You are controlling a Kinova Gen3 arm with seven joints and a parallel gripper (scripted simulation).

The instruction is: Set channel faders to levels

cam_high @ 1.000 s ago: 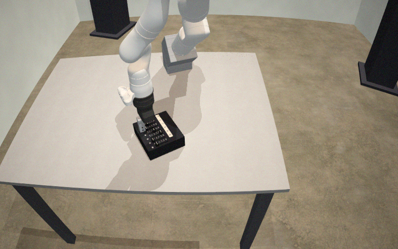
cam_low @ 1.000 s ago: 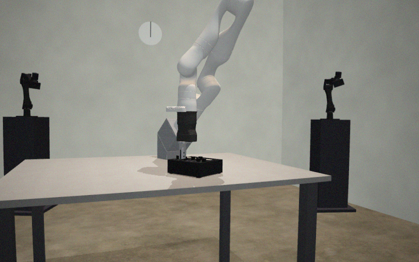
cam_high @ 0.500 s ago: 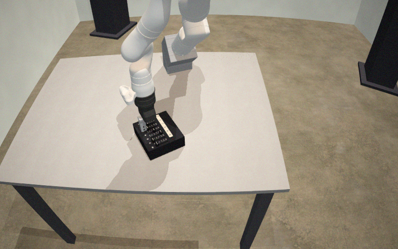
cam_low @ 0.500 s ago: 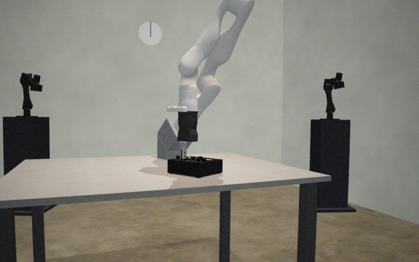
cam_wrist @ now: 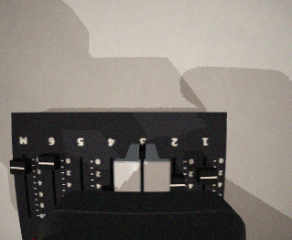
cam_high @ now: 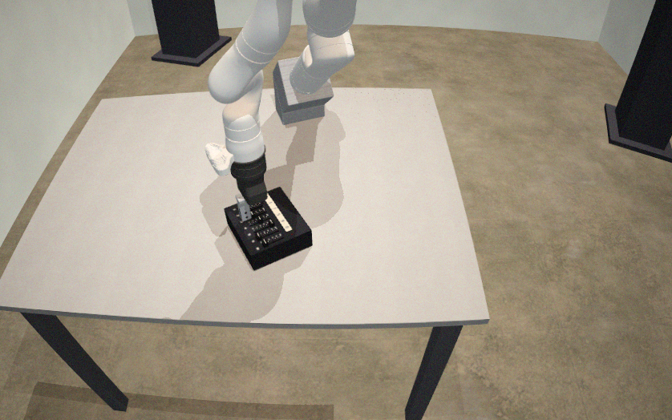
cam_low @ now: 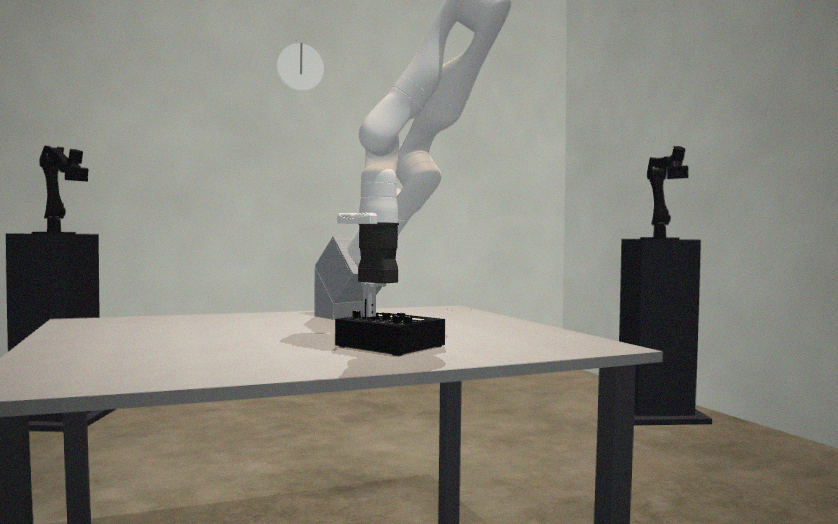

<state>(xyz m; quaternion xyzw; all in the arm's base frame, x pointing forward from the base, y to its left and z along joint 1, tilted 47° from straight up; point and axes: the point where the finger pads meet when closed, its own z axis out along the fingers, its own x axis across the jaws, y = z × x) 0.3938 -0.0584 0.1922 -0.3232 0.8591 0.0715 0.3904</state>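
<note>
The channel 2 cap lies 30 mm behind my hand, 10 mm to the right of it and 10 mm below it. Also, from my hand: master cap (50 mm ahead, 70 mm to the left, 10 mm below); channel 6 cap (40 mm ahead, 50 mm to the left, 10 mm below); channel 1 cap (40 mm behind, 30 mm to the right, 10 mm below).
</note>
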